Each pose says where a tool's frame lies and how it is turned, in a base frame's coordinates. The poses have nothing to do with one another.
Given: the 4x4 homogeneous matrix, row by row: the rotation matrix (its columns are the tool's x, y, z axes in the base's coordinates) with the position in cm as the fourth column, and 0 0 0 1 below. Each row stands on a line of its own.
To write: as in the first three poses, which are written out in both.
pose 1, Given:
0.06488, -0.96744, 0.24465, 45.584
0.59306, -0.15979, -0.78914, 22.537
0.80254, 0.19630, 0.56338, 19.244
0, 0, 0, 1
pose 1, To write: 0.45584, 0.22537, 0.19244, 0.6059, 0.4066, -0.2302, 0.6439
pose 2, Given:
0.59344, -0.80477, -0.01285, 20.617
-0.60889, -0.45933, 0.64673, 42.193
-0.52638, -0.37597, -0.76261, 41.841
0, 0, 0, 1
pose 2, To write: 0.20617, 0.42193, 0.41841, 0.3048, -0.8390, 0.4213, 0.1607
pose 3, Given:
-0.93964, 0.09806, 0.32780, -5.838
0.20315, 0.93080, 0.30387, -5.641
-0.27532, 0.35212, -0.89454, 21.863
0, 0, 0, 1
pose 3, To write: -0.05838, -0.05641, 0.21863, 0.1554, 0.0776, 0.9702, 0.1690
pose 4, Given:
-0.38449, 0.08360, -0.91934, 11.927
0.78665, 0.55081, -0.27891, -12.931
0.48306, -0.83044, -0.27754, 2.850
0, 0, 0, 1
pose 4, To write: 0.11927, -0.12931, 0.02850, 0.4714, -0.2925, -0.7438, 0.3729
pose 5, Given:
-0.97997, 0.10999, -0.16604, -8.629
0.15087, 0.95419, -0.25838, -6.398
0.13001, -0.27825, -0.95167, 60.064
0, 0, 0, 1
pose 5, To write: -0.08629, -0.06398, 0.60064, 0.0751, -0.0662, -0.9856, 0.1361
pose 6, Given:
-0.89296, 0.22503, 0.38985, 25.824
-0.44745, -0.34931, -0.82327, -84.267
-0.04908, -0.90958, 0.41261, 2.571
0, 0, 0, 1
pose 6, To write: 0.25824, -0.84267, 0.02571, 0.2064, -0.1046, 0.5318, -0.8147
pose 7, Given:
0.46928, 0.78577, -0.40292, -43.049
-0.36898, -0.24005, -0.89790, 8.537
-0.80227, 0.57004, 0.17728, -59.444
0, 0, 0, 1
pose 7, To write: -0.43049, 0.08537, -0.59444, 0.5930, 0.6189, 0.1684, -0.4868
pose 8, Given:
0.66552, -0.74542, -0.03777, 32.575
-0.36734, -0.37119, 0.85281, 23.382
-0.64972, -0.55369, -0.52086, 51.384
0, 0, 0, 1
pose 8, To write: 0.32575, 0.23382, 0.51384, 0.4397, -0.7996, 0.3479, 0.2149
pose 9, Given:
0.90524, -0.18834, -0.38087, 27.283
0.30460, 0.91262, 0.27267, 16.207
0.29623, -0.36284, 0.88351, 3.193
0, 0, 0, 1
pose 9, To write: 0.27283, 0.16207, 0.03193, 0.9619, -0.1652, -0.1760, 0.1281
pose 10, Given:
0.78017, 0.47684, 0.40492, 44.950
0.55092, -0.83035, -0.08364, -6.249
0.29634, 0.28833, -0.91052, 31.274
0, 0, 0, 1
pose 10, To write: 0.44950, -0.06249, 0.31274, 0.0991, 0.9382, 0.2739, 0.1869
